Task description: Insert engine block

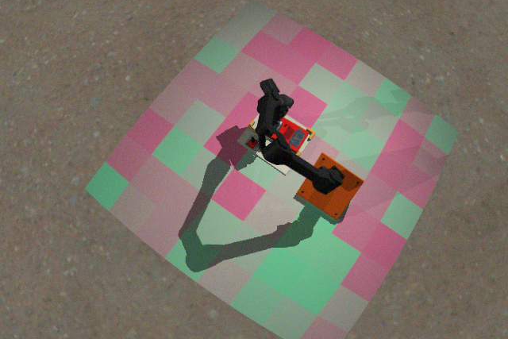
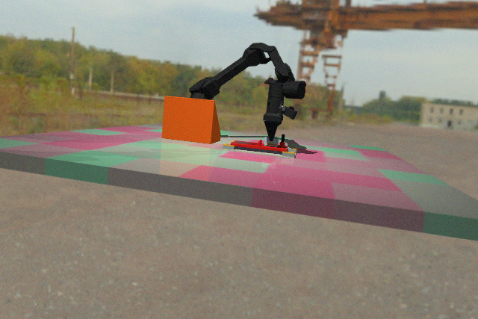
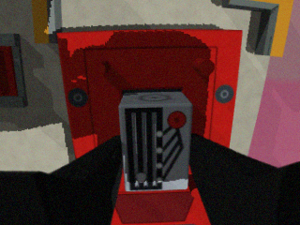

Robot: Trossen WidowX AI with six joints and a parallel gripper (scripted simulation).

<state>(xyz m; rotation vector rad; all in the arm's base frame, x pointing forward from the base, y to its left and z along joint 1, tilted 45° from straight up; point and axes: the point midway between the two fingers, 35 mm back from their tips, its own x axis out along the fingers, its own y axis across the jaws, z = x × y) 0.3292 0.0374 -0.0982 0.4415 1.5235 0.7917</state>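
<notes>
Right now the grey engine block is 10 mm below my gripper tip.
</notes>
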